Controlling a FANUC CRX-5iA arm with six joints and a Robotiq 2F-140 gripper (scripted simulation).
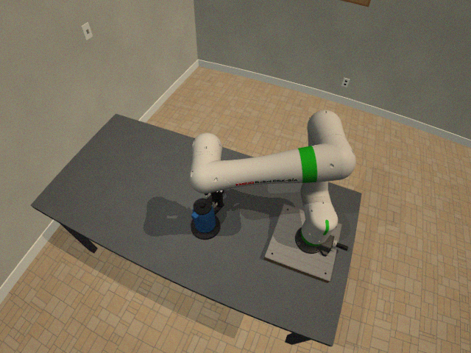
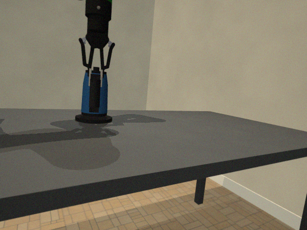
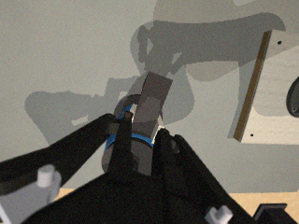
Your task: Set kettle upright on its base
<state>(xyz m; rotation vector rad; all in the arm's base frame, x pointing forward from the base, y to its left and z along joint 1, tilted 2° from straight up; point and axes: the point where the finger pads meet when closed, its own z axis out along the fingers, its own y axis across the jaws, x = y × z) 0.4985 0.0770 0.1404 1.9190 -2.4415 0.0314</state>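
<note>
The blue kettle is 60 mm below my hand, 30 mm to the left of it and 10 mm ahead of it. Also, from my hand: round black base 170 mm below, 60 mm to the left, 10 mm ahead.
</note>
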